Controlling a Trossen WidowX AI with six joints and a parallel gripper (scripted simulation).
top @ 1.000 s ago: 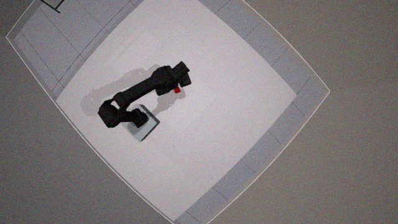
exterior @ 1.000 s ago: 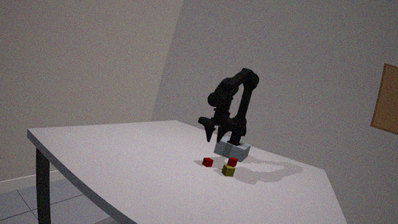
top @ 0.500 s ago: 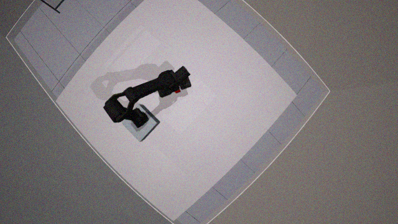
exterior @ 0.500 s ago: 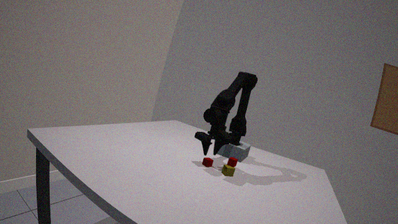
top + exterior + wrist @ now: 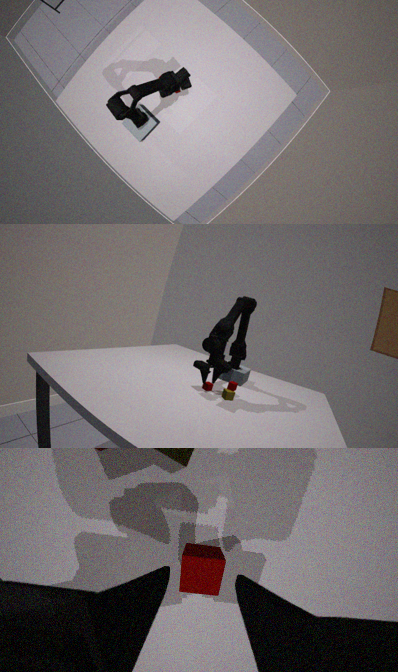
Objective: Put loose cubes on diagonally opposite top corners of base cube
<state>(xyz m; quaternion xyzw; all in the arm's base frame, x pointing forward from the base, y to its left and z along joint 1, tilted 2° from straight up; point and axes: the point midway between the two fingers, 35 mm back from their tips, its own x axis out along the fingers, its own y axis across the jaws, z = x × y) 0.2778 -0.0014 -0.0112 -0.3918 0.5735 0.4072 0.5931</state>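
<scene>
Now: the yellow cube 11 cm to the left of my gripper tip and 1 cm below it.
</scene>
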